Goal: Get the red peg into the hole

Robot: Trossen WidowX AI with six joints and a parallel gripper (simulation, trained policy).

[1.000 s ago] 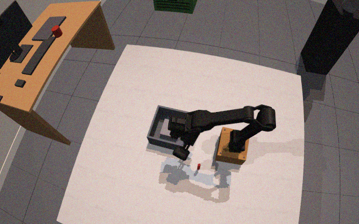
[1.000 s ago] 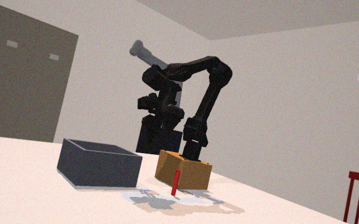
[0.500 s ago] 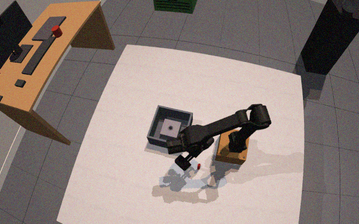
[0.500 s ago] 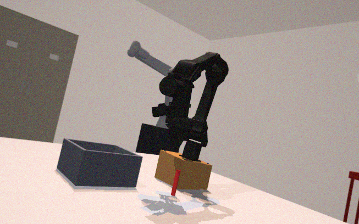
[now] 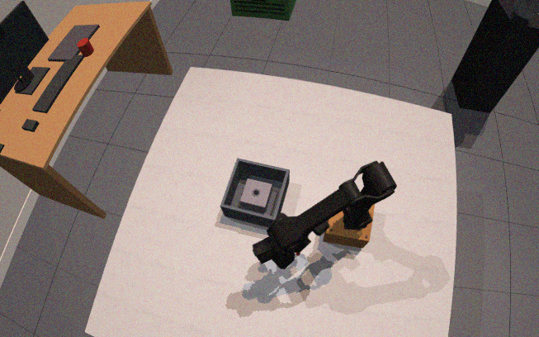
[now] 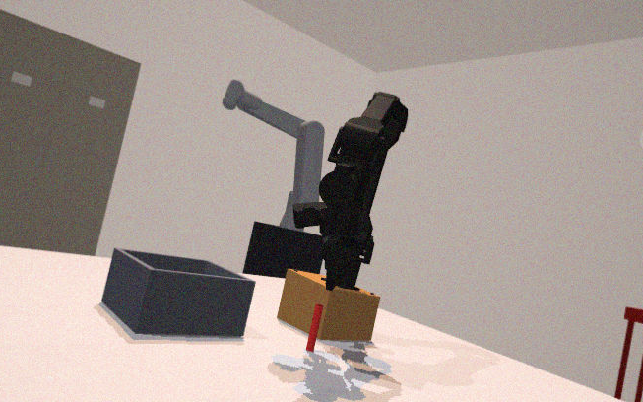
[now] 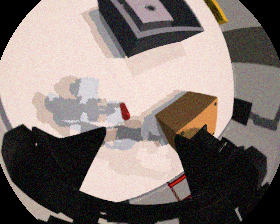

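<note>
The red peg lies 10 mm ahead of my gripper tip and 90 mm below it. The rest, counted from my gripper tip: dark grey box: 180 mm ahead, 190 mm to the right, 100 mm below; then light grey plate: 180 mm ahead, 190 mm to the right, 80 mm below.
</note>
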